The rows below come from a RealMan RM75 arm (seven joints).
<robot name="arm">
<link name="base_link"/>
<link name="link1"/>
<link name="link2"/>
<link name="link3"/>
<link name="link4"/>
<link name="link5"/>
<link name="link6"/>
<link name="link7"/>
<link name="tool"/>
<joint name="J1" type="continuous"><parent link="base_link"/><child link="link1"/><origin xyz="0 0 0.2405" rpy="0 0 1.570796"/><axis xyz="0 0 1"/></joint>
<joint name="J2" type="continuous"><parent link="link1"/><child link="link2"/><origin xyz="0 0 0" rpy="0 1.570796 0"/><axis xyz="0 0 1"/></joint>
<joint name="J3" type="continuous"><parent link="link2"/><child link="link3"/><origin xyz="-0.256 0 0" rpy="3.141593 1.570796 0"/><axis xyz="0 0 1"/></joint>
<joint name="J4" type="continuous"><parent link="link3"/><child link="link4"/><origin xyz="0 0 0" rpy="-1.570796 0 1.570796"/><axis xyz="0 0 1"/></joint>
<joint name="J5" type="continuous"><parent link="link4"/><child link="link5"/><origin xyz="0 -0.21 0" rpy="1.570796 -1.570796 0"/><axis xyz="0 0 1"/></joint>
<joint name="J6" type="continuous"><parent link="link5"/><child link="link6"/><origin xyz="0 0 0" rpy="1.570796 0 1.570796"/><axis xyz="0 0 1"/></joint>
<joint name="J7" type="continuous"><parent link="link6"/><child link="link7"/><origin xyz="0 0.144 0" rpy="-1.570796 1.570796 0"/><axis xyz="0 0 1"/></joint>
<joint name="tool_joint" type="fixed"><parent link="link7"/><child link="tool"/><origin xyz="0 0 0" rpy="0 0 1.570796"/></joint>
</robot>
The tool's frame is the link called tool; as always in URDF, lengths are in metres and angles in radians. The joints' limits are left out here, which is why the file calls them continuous.
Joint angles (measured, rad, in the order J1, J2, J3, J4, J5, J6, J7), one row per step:
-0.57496 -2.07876 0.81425 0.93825 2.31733 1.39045 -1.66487
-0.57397 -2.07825 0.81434 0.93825 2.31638 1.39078 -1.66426
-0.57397 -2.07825 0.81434 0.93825 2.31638 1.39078 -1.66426
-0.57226 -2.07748 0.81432 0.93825 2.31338 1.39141 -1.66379
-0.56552 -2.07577 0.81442 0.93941 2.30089 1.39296 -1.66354
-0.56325 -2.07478 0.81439 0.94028 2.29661 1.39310 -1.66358
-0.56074 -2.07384 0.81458 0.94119 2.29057 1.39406 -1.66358
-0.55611 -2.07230 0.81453 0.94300 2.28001 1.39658 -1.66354
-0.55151 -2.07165 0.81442 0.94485 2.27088 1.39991 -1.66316
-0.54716 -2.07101 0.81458 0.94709 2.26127 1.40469 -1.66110
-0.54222 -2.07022 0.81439 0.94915 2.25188 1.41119 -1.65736
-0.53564 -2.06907 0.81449 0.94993 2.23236 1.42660 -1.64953
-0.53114 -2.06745 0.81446 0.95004 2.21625 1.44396 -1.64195
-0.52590 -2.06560 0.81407 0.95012 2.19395 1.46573 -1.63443
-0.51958 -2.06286 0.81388 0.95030 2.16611 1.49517 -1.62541
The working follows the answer.
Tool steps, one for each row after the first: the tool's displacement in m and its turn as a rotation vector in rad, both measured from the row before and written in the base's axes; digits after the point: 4 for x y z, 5 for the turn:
-0.0003 -0.0002 0.0002 0.00021 -0.00027 0.00016
0.0000 0.0000 0.0000 0.00000 0.00000 0.00000
-0.0003 -0.0003 0.0003 0.00086 -0.00214 0.00062
-0.0009 -0.0011 0.0011 0.00448 -0.00993 0.00305
-0.0003 -0.0002 0.0007 0.00249 -0.00282 0.00089
-0.0001 -0.0003 0.0006 0.00218 -0.00460 0.00049
-0.0002 -0.0007 0.0011 0.00341 -0.00846 0.00095
-0.0002 -0.0009 0.0007 0.00178 -0.00803 0.00074
0.0001 -0.0010 0.0006 0.00071 -0.00798 -0.00181
-0.0001 -0.0014 0.0006 -0.00067 -0.00775 -0.00278
0.0009 -0.0025 0.0003 -0.00584 -0.01833 -0.00808
0.0012 -0.0024 0.0003 -0.00873 -0.01592 -0.00939
0.0019 -0.0028 0.0005 -0.00982 -0.02297 -0.01103
0.0026 -0.0037 0.0008 -0.01381 -0.02899 -0.01507

Tool pose at each row, in the base's axes (x y z in m, rotation vector in rad; rounded; the steps above come from the unrounded poses):
-0.2618 0.3702 0.0243 -2.68160 -0.61051 -0.09754
-0.2621 0.3700 0.0245 -2.68137 -0.61076 -0.09792
-0.2621 0.3700 0.0245 -2.68137 -0.61076 -0.09792
-0.2624 0.3697 0.0249 -2.68057 -0.61207 -0.10088
-0.2633 0.3687 0.0259 -2.67627 -0.61826 -0.11465
-0.2637 0.3684 0.0266 -2.67386 -0.61978 -0.11889
-0.2638 0.3681 0.0272 -2.67205 -0.62139 -0.12554
-0.2640 0.3675 0.0283 -2.66924 -0.62453 -0.13759
-0.2642 0.3665 0.0289 -2.66798 -0.62761 -0.14865
-0.2641 0.3655 0.0296 -2.66861 -0.62755 -0.16006
-0.2643 0.3642 0.0302 -2.67084 -0.62645 -0.17108
-0.2633 0.3617 0.0306 -2.68061 -0.62285 -0.19646
-0.2622 0.3593 0.0308 -2.69330 -0.61743 -0.21832
-0.2603 0.3565 0.0313 -2.70777 -0.61209 -0.25010
-0.2577 0.3527 0.0322 -2.72735 -0.60400 -0.29050

